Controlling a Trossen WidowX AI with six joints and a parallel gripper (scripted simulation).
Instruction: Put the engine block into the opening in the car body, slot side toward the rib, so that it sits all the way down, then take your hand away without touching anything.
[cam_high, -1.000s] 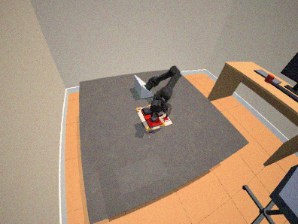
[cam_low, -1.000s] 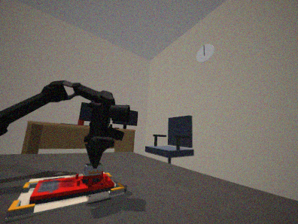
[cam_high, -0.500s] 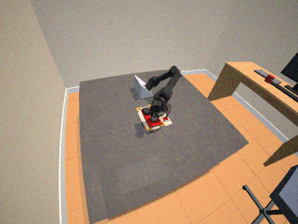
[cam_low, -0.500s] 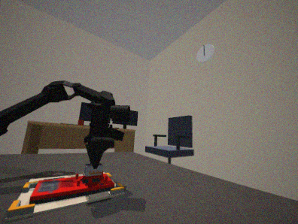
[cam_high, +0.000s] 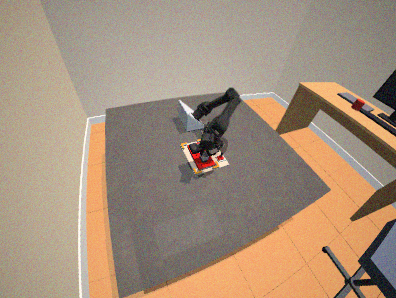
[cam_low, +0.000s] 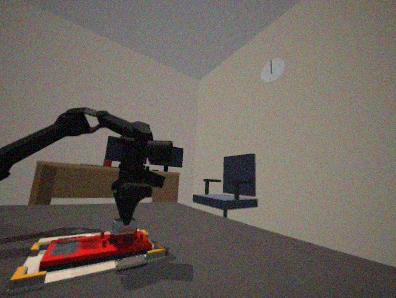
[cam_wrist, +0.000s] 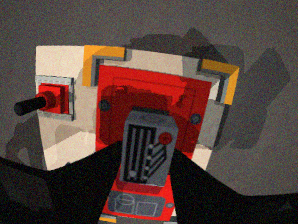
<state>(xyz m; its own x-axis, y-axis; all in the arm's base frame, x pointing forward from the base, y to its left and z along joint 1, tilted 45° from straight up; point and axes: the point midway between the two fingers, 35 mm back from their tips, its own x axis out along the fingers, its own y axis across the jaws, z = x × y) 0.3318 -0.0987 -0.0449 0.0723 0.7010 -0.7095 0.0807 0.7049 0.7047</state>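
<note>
Right now my gripper tip is 1 cm above the grey engine block. Round my gripper tip: cream base plate: 5 cm below, 4 cm behind, 2 cm to the left.
</note>
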